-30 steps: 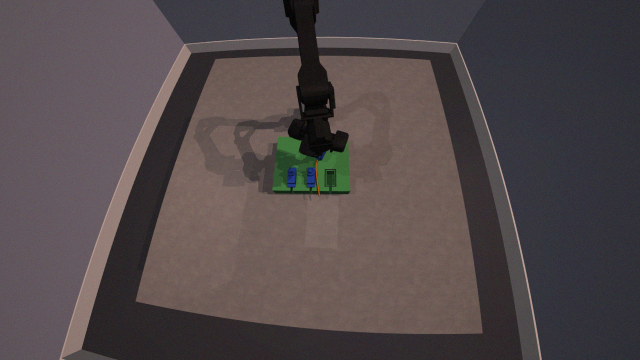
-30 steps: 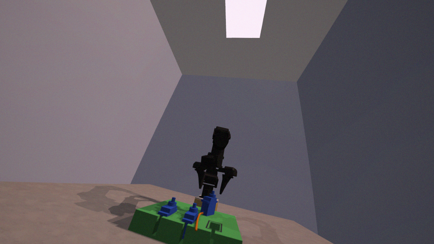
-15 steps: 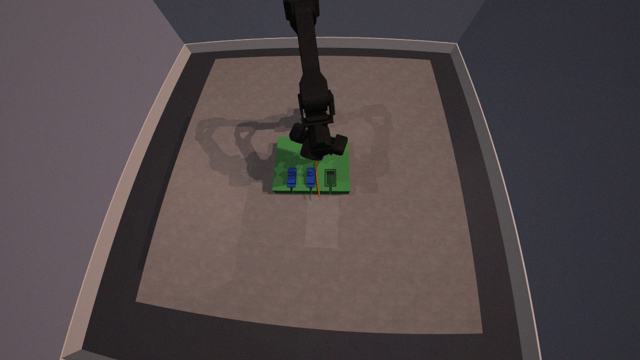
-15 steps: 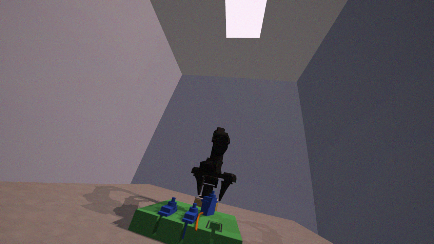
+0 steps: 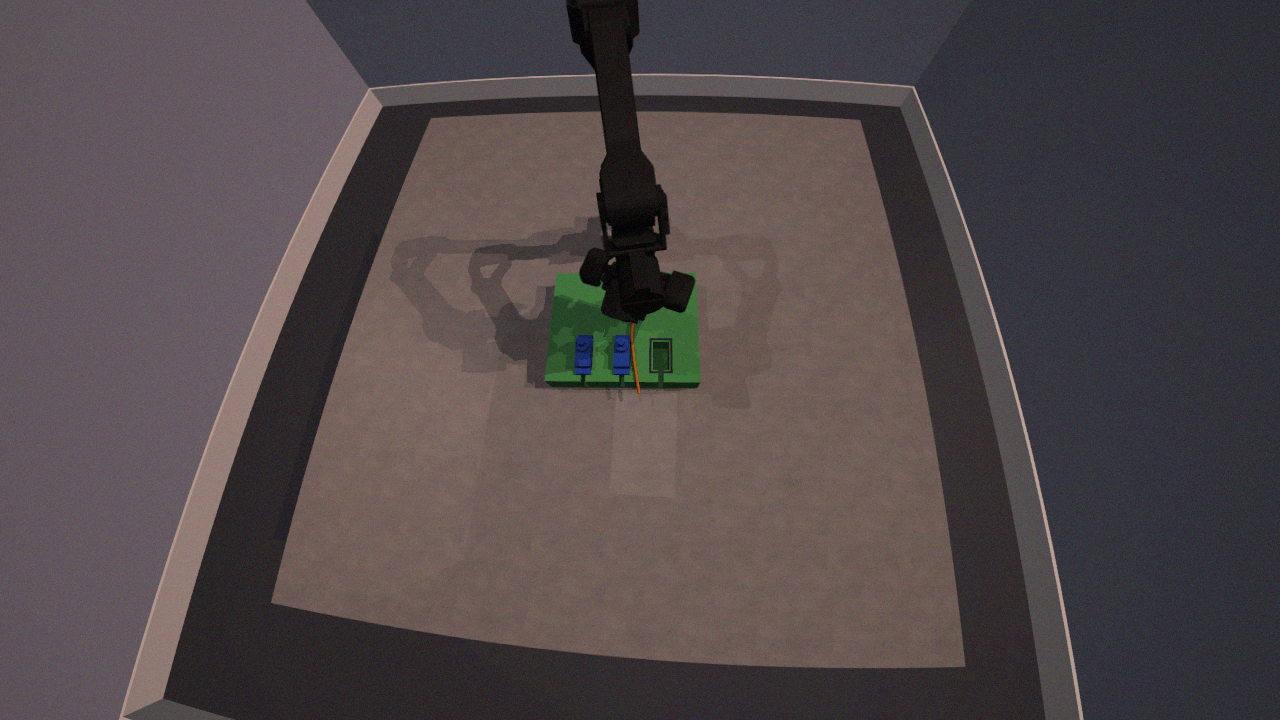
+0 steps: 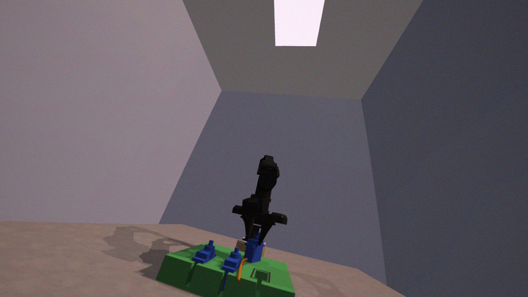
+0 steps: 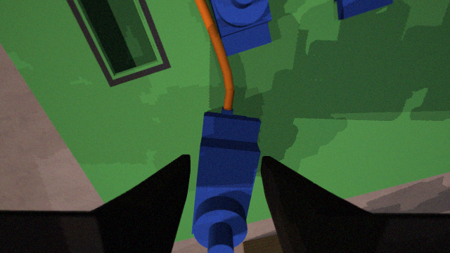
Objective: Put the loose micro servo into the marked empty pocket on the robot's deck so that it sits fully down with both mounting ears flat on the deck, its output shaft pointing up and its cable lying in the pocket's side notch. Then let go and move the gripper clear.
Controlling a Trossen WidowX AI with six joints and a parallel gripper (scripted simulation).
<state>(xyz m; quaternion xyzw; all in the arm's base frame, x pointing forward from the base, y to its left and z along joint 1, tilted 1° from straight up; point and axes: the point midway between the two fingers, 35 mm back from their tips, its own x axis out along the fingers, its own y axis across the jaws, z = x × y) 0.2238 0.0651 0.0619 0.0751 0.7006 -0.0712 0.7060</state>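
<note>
Right now my gripper tip is 7 cm above the green deck, 3 cm to the left of it and 1 cm past it.
</note>
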